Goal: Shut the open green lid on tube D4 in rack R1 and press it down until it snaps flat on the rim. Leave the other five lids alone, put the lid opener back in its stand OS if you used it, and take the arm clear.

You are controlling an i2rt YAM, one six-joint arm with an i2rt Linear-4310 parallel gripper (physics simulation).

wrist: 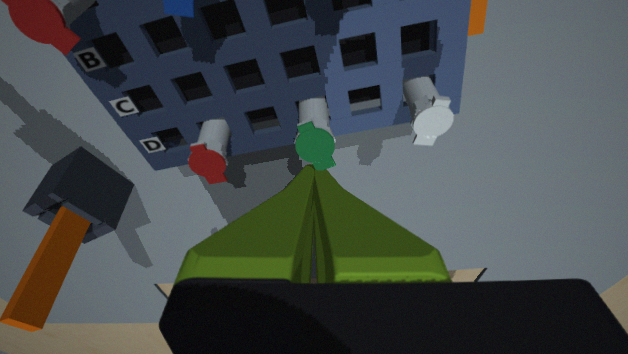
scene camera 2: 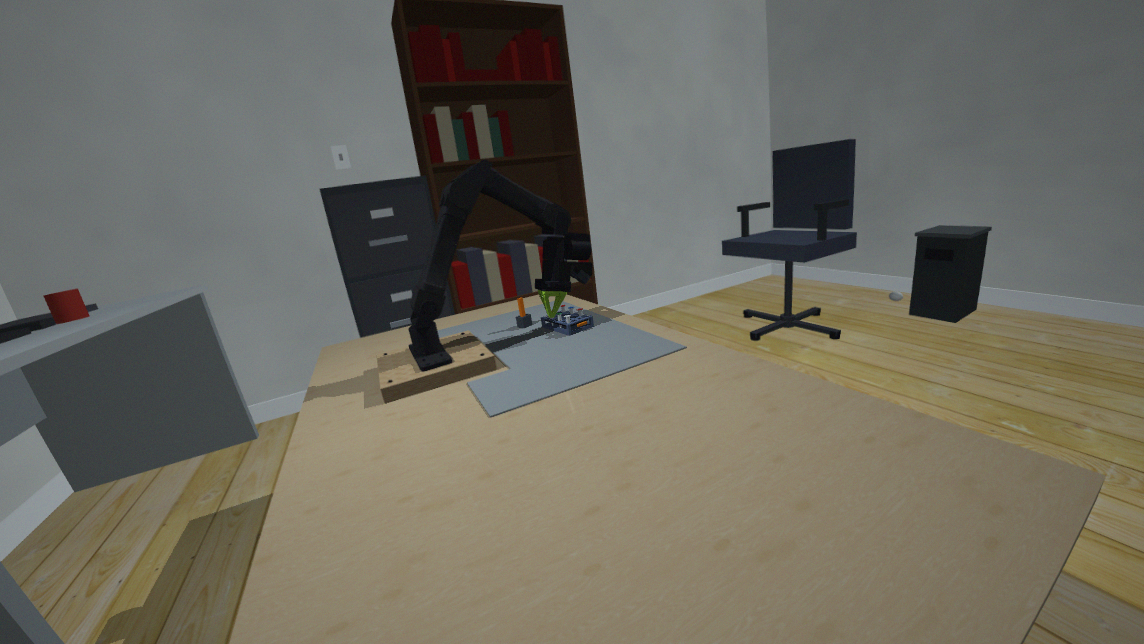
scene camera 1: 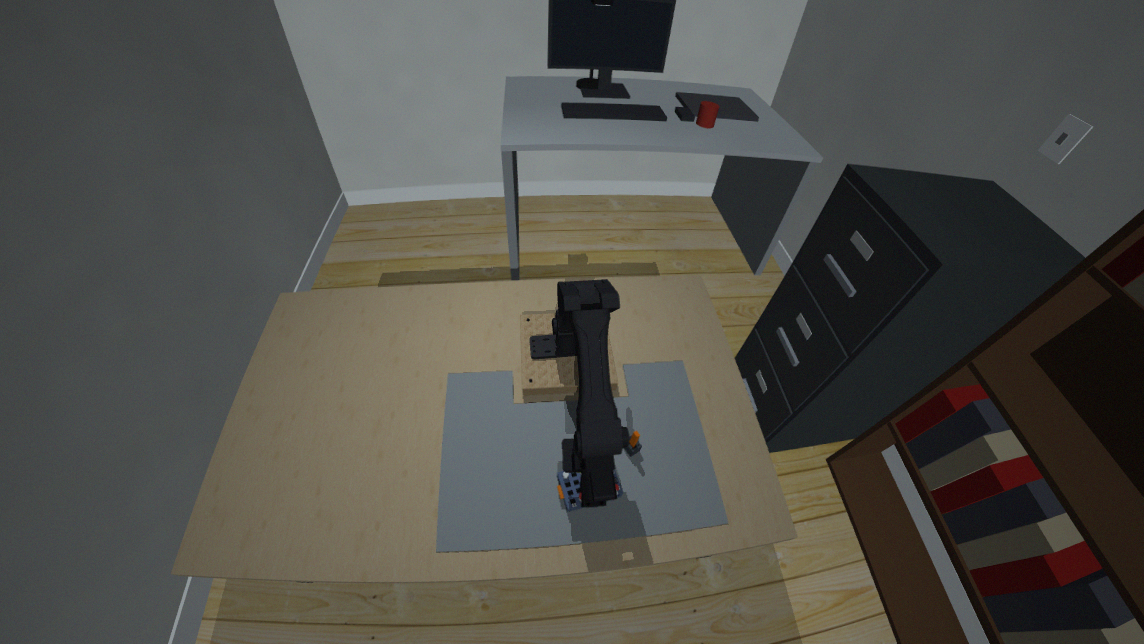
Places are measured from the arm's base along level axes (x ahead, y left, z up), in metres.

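Pixels of known places: gripper, fingertip midpoint: (wrist: 314, 178) (scene camera 2: 551, 317); arm's base at its link origin: (scene camera 2: 429, 355) (scene camera 1: 567, 345).
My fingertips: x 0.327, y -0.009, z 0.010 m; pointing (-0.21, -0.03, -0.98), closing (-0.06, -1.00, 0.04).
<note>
Ahead of a thing's pixels: the offset from my fingertips to its top centre. "spot": to the spot under its first point. Level surfaces: height alone.
My gripper (wrist: 314, 178) (scene camera 2: 552, 315) is shut and empty, its green fingertips together. In the wrist view the tips overlap the near edge of the green lid {dx +0.023, dy -0.002, dz +0.008 m} (wrist: 315, 145); contact cannot be told. The lid shows as a disc with tabs, at the near end of pale tube D4 (wrist: 314, 109), in row D of the blue rack R1 {spot: dx +0.038, dy -0.049, dz -0.013 m} (wrist: 450, 65) (scene camera 2: 560, 325) (scene camera 1: 569, 489). Whether its edge meets the rim is hidden. The orange lid opener {dx -0.031, dy +0.127, dz +0.042 m} (wrist: 50, 270) (scene camera 2: 521, 307) (scene camera 1: 634, 438) stands in its dark stand OS {dx -0.031, dy +0.127, dz -0.011 m} (wrist: 92, 185) (scene camera 2: 523, 321) (scene camera 1: 633, 450). The arm hides much of the rack in scene camera 1.
In row D, a red lid {dx +0.017, dy +0.036, dz +0.006 m} (wrist: 207, 162) is left of the green one and a white lid {dx +0.028, dy -0.040, dz +0.006 m} (wrist: 433, 121) right. Another red lid {dx +0.071, dy +0.064, dz +0.006 m} (wrist: 37, 20) and a blue part {spot: dx +0.070, dy +0.028, dz +0.006 m} (wrist: 179, 6) show farther back. The rack rests on a grey mat {dz -0.043 m} (scene camera 1: 496, 456) (scene camera 2: 592, 356).
</note>
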